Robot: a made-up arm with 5 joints.
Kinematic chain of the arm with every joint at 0, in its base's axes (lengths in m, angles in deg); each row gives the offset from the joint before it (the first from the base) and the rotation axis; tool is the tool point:
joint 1: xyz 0 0 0.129 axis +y
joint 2: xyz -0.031 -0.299 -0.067 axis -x
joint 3: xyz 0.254 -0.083 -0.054 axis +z
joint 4: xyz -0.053 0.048 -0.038 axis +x
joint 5: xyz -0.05 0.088 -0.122 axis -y
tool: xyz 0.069 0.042 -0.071
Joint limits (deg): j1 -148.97..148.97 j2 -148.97..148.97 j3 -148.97..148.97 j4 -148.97..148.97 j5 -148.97..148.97
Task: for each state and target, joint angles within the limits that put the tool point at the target. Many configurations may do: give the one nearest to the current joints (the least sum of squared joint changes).
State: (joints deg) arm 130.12 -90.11 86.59 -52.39 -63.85
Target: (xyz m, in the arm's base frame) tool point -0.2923 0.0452 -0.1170
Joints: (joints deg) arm 108.31 -102.73 98.40 -62.63 -63.93
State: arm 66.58 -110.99 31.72 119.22 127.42
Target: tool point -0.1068 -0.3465 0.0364
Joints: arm 85.17 -80.47 16.77 92.60 148.97
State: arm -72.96 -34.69 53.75 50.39 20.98
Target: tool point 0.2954 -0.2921 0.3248
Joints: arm -114.58 -8.78 65.73 -1.80 6.44
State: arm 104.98 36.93 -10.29 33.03 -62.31
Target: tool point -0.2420 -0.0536 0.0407
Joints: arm 110.03 -3.99 -15.23 46.11 -65.43
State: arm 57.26 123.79 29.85 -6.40 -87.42
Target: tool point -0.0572 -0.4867 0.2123
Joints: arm 9.37 110.98 49.74 20.39 -90.35
